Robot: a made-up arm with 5 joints.
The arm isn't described. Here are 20 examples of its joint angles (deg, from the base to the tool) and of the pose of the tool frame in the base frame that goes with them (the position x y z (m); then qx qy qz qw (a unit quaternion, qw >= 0)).
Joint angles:
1: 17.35 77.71 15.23 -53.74 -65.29
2: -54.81 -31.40 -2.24 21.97 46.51
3: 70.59 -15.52 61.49 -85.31 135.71
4: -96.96 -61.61 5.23 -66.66 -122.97
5: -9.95 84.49 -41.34 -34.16 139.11
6: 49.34 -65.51 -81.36 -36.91 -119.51
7: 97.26 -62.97 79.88 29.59 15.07
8: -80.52 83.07 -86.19 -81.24 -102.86
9: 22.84 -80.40 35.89 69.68 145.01
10: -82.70 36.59 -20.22 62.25 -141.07
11: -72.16 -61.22 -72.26 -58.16 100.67
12: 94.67 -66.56 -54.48 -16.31 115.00
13: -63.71 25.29 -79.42 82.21 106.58
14: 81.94 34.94 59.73 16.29 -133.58
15: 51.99 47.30 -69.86 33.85 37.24
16: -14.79 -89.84 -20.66 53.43 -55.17
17: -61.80 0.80 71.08 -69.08 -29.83
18: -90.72 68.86 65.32 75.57 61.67
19: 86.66 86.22 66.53 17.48 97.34
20: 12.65 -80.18 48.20 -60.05 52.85
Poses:
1: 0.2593 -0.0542 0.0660 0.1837 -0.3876 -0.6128 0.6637
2: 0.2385 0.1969 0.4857 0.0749 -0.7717 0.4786 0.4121
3: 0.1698 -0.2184 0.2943 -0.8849 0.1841 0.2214 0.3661
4: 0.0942 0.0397 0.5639 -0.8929 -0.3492 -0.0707 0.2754
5: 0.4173 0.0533 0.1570 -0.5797 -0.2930 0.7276 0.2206
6: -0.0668 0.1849 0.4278 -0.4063 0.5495 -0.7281 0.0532
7: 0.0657 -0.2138 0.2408 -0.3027 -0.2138 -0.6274 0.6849
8: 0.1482 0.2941 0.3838 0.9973 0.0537 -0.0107 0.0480
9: 0.2525 -0.0692 0.4221 -0.5315 -0.0697 0.7288 0.4260
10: 0.1353 0.2834 0.2211 0.0911 0.0392 -0.5062 0.8567
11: 0.0327 -0.2065 0.4542 0.1406 0.6159 0.7722 0.0673
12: 0.1069 0.1706 0.5433 0.8908 -0.2129 0.0612 0.3969
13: 0.2120 0.2280 0.4641 -0.1763 -0.4833 0.8524 0.0933
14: 0.1014 -0.0594 0.0911 0.0832 -0.1618 0.9289 0.3226
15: 0.3057 -0.2731 0.3910 -0.4343 -0.4621 -0.1179 0.7642
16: 0.0453 -0.0165 0.5457 0.5687 -0.7721 -0.1043 0.2636
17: 0.1937 0.1759 0.1940 0.5061 -0.4685 0.1824 0.7008
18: 0.1000 -0.0758 0.2120 -0.2372 0.8318 0.4843 0.1316
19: 0.0859 0.1214 0.1830 0.6443 -0.0068 0.0526 0.7629
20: 0.2146 -0.0297 0.5052 0.5203 0.8538 0.0057 0.0168
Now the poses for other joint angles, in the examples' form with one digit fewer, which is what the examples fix.
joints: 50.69 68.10 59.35 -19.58 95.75
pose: 0.084 0.010 0.085 0.148 0.048 0.356 0.921
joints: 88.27 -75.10 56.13 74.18 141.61
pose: 0.099 -0.192 0.331 -0.274 0.119 0.407 0.863
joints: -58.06 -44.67 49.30 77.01 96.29
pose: 0.202 0.165 0.272 -0.022 -0.069 0.967 0.245
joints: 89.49 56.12 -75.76 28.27 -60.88
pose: 0.096 -0.353 0.376 -0.146 -0.635 -0.738 0.176
